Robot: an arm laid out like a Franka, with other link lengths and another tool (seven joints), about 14 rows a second.
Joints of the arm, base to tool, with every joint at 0 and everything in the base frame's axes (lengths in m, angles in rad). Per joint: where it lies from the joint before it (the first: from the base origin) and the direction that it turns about. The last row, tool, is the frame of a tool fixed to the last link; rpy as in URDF.
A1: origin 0 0 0.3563 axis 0 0 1
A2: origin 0 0 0 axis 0 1 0
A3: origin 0 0 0.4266 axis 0 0 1
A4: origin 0.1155 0 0 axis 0 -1 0
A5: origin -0.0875 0 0.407 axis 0 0 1
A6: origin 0 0 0 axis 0 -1 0
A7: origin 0.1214 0 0 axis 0 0 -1
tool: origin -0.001 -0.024 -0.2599 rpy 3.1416 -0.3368 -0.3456
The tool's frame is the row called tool.
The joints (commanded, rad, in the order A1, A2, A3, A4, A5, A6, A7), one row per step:
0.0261, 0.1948, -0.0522, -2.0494, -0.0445, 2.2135, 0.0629
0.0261, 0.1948, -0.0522, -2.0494, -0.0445, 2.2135, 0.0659
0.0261, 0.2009, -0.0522, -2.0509, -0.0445, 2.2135, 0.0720
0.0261, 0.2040, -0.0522, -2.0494, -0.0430, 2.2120, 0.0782
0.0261, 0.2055, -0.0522, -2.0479, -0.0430, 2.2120, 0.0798
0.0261, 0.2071, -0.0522, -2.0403, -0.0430, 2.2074, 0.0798
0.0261, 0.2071, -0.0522, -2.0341, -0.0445, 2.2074, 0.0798
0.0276, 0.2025, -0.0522, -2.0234, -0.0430, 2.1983, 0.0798
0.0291, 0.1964, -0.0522, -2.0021, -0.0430, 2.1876, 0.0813
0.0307, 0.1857, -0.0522, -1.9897, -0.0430, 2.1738, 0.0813
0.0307, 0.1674, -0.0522, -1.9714, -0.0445, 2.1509, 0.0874
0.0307, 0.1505, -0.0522, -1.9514, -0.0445, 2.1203, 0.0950
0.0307, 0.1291, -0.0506, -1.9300, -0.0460, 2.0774, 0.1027
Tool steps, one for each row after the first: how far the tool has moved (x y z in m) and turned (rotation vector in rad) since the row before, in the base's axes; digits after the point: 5 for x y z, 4 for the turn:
-0.00007, 0.00001, 0.00000, -0.0001, -0.0001, -0.0030
-0.00115, 0.00002, -0.00485, -0.0003, 0.0073, -0.0061
-0.00007, 0.00020, -0.00157, 0.0008, 0.0028, -0.0072
0.00055, -0.00001, -0.00029, -0.0001, -0.0001, -0.0016
0.00212, -0.00007, 0.00207, -0.0002, -0.0014, -0.0001
0.00280, -0.00024, 0.00303, -0.0013, -0.0062, 0.0010
0.00263, 0.00113, 0.00730, 0.0010, -0.0062, 0.0003
0.00672, 0.00088, 0.01348, -0.0004, -0.0168, -0.0003
0.00200, 0.00098, 0.01200, 0.0000, -0.0093, 0.0011
0.00164, -0.00042, 0.01930, -0.0011, -0.0140, -0.0061
-0.00032, -0.00025, 0.01832, 0.0001, -0.0067, -0.0088
-0.00364, 0.00051, 0.02075, -0.0008, -0.0003, -0.0072

